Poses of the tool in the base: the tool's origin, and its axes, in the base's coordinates. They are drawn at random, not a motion.
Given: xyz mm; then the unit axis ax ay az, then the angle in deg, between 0 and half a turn.
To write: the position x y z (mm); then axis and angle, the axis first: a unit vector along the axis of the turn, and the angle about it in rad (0 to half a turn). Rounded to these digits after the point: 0 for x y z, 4 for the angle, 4 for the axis.
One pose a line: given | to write
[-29 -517 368 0.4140 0.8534 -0.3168 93.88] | [-29 -517 368 0.4140 0.8534 -0.3168 1.6385]
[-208 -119 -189 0.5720 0.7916 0.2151 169.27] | [-208 -119 -189 0.5720 0.7916 0.2151 2.9543]
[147 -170 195 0.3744 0.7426 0.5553 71.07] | [147 -170 195 0.3744 0.7426 0.5553 1.2404]
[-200 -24 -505 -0.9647 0.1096 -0.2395 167.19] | [-200 -24 -505 -0.9647 0.1096 -0.2395 2.9180]
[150 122 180 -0.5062 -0.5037 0.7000 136.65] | [150 122 180 -0.5062 -0.5037 0.7000 2.3850]
